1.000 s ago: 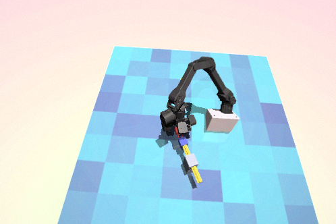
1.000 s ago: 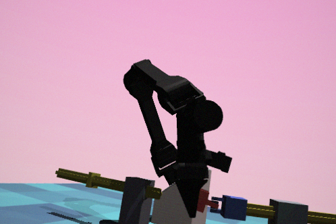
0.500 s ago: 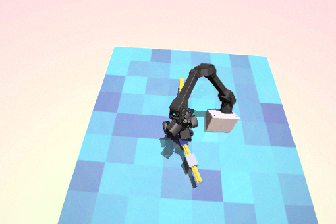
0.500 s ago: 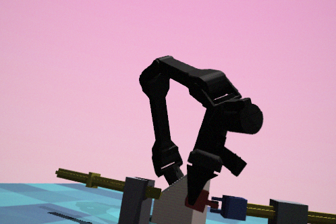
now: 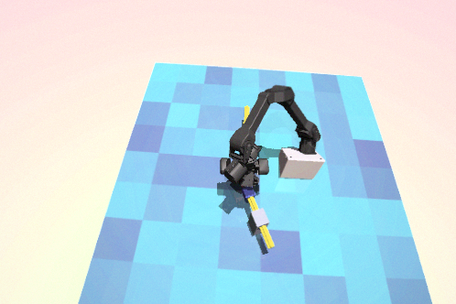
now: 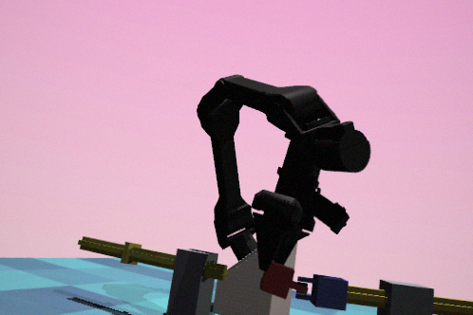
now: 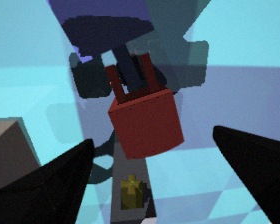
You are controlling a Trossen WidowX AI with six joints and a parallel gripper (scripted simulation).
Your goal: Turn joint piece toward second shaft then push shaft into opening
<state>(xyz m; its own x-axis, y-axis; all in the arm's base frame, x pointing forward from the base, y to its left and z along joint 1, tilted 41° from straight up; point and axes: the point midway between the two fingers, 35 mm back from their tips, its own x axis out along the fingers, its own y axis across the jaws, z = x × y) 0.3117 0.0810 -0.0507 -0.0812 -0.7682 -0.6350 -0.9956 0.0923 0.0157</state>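
The red joint piece lies 2 cm to the left of my gripper tip and 1 cm below it.
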